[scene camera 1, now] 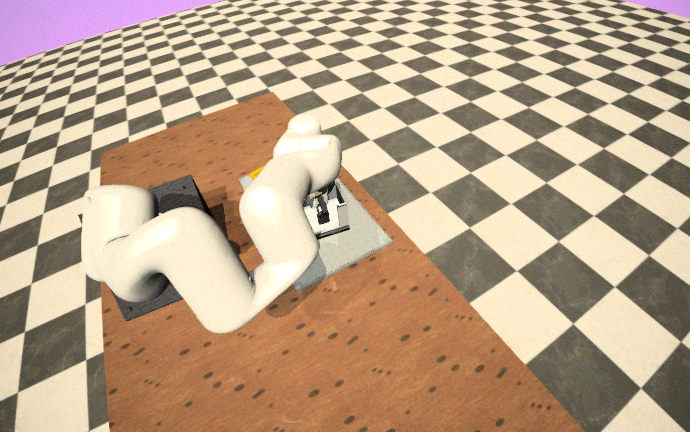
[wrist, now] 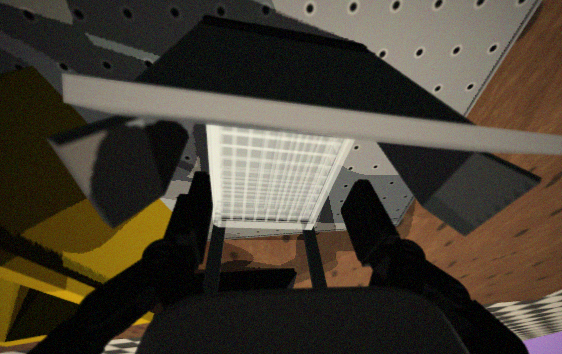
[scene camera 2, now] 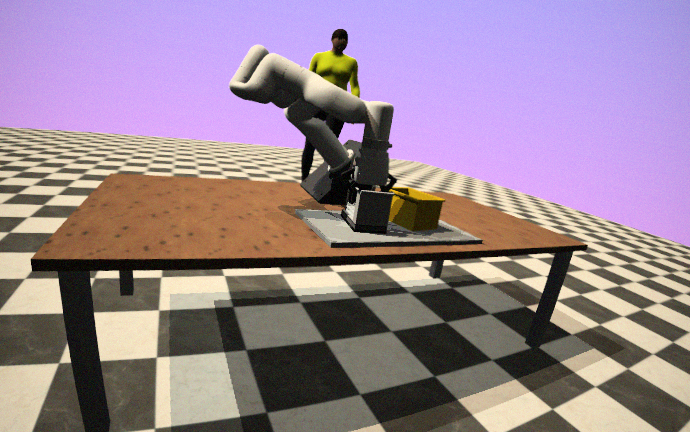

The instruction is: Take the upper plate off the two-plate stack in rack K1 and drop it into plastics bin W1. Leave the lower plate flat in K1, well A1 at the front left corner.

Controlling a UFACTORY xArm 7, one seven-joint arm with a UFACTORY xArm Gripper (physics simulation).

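Frame: origin at the arm's base, x ahead, y left, z up, level; metres.
Where they show: gripper, fingertip midpoint: (scene camera 1: 319, 211) (wrist: 282, 192); arm's base, link origin: (scene camera 2: 341, 162).
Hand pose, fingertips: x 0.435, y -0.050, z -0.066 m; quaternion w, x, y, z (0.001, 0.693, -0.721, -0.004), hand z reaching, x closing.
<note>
Each offset is from my fingertips to the top centre of the thing. Level surfaces: height alone.
Rack K1 @(dx -0.003, dy +0.003, dz +0.056 m) (scene camera 1: 333, 232) (scene camera 2: 373, 211) (wrist: 300, 112) has tall grey walls and a dark base. A white gridded plate @(dx +0.004, dy +0.004, dz -0.012 m) (wrist: 275, 180) lies in it, looking flat; whether one plate or two are stacked there I cannot tell. My gripper (scene camera 2: 372, 186) (wrist: 282, 192) points down over the rack, open and empty, with its fingers spread to either side of the plate in the wrist view. The rack wall hides the fingertips in scene camera 2, so their height against the plate is unclear. Yellow bin W1 @(dx -0.054, dy +0.183, dz +0.036 m) (scene camera 1: 258, 173) (scene camera 2: 427, 213) (wrist: 115, 235) stands beside the rack.
The rack and bin stand on a grey perforated board (scene camera 1: 366, 234) (scene camera 2: 443, 236) (wrist: 450, 30) on the wooden table @(dz -0.077 m) (scene camera 1: 305, 356) (scene camera 2: 168, 218). The arm hides most of the bin in scene camera 1. A person in a yellow top (scene camera 2: 336, 68) stands behind the table.
</note>
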